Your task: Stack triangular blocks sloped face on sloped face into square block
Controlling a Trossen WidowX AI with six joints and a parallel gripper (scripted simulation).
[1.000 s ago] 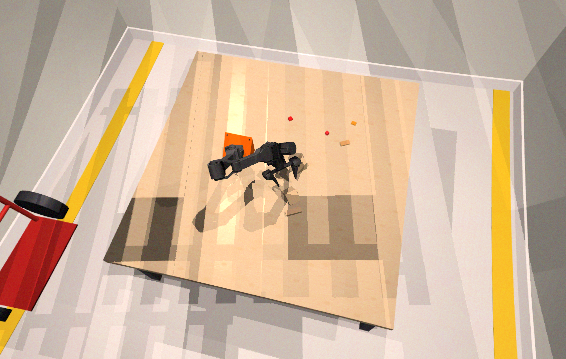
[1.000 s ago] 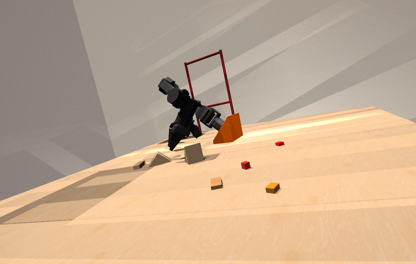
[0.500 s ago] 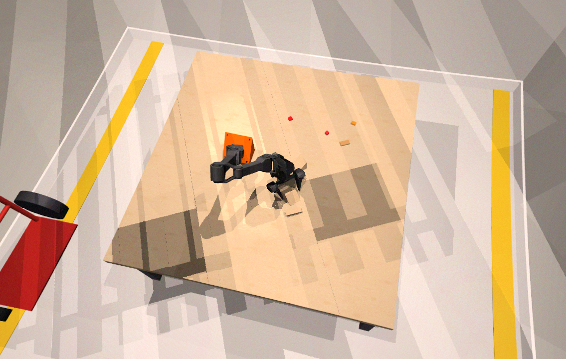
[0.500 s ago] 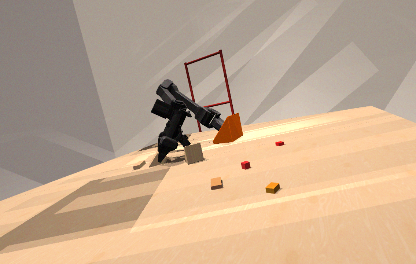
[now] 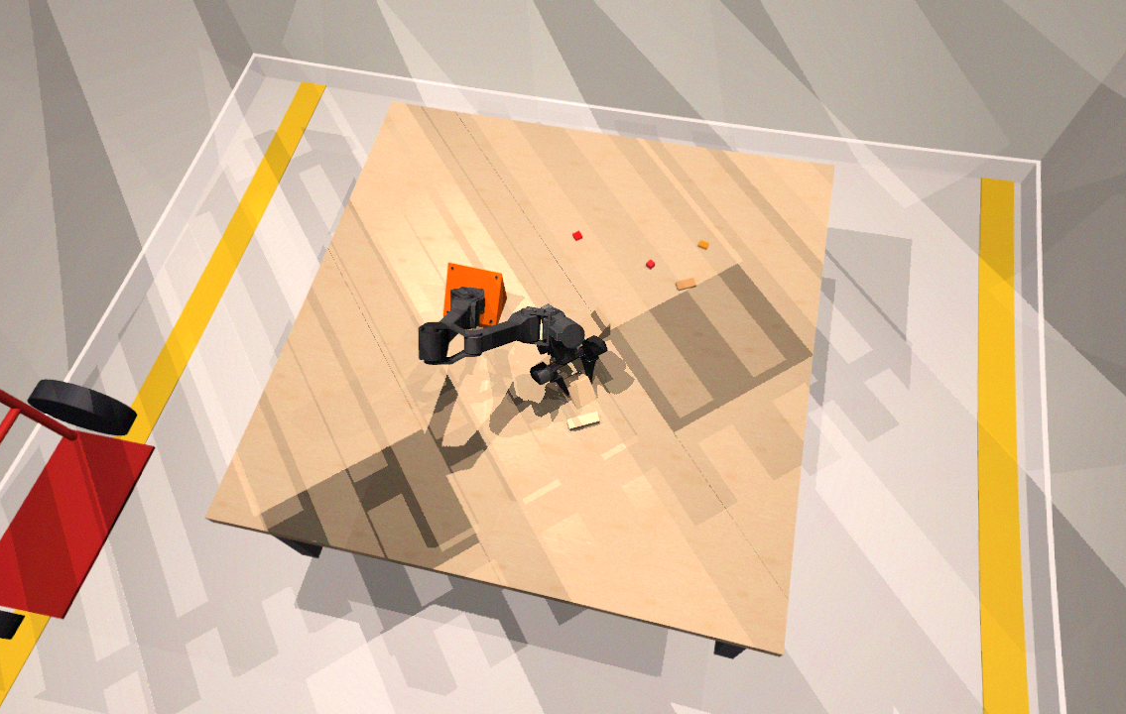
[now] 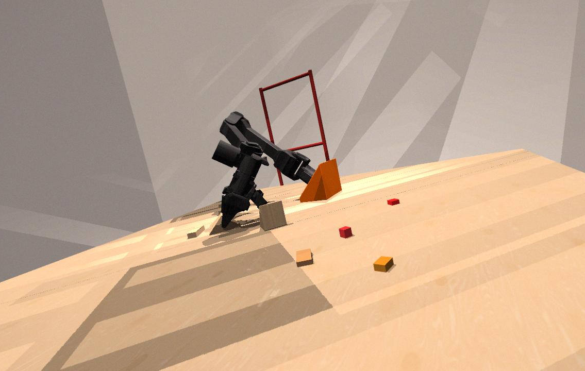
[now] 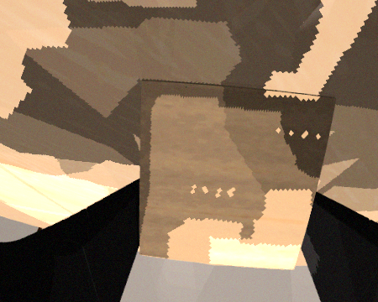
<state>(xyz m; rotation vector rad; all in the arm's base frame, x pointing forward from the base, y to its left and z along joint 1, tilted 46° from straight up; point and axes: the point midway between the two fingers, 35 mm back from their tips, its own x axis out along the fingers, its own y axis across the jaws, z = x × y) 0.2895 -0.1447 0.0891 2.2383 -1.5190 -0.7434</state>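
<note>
The thin flat wooden piece is 80 mm to the right of my gripper tip, 20 mm ahead of it and 10 mm below it. Round my gripper tip: orange cube: 470 mm to the left, 250 mm ahead, 10 mm below.
</note>
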